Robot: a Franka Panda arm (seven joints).
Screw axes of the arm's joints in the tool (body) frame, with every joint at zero. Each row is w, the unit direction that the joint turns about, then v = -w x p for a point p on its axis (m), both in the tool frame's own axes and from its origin. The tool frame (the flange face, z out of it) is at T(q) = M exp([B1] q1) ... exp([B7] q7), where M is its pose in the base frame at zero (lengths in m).
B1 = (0, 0, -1, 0.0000, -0.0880, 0.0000)
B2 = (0, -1, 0, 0.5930, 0.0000, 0.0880)
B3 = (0, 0, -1, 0.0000, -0.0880, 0.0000)
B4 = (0, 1, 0, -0.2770, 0.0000, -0.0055)
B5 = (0, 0, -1, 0.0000, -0.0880, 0.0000)
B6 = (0, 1, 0, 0.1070, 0.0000, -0.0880)
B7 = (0, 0, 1, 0.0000, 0.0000, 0.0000)
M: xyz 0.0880 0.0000 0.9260 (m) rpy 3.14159 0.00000 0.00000 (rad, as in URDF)
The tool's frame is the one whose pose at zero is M.
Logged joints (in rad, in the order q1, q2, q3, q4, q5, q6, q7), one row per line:
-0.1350, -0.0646, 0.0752, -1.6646, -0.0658, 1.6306, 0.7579
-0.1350, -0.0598, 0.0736, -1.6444, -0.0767, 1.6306, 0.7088
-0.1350, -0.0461, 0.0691, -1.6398, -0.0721, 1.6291, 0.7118
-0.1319, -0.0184, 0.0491, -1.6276, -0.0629, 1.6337, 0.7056
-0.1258, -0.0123, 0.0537, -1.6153, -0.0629, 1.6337, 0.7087
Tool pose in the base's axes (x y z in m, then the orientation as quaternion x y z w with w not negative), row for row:
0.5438, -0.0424, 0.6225, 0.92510, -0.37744, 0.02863, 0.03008
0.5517, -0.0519, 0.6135, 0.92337, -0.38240, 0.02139, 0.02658
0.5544, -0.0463, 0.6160, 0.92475, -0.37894, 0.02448, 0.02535
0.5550, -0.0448, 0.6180, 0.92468, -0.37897, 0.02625, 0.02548
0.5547, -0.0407, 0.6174, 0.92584, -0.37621, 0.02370, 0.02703
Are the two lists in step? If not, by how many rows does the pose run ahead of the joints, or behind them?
The pose runs 2 rows ahead of the joints: the pose in row i belongs to the joints in row i + 2.
